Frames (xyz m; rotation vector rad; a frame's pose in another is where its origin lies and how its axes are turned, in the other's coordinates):
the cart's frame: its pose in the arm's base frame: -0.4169 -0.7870 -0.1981 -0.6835 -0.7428 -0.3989
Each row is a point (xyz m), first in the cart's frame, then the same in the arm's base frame.
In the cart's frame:
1: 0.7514 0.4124 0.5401
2: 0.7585 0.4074 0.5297
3: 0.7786 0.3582 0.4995
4: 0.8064 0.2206 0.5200
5: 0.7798 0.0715 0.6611
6: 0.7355 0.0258 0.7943
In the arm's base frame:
1: 0.0612 -0.1898 0.4660
2: 0.0683 -0.2012 0.4677
3: 0.0692 -0.2593 0.4869
4: 0.0018 -0.3463 0.5764
5: -0.1670 -0.3531 0.6960
6: -0.2866 -0.2895 0.7548

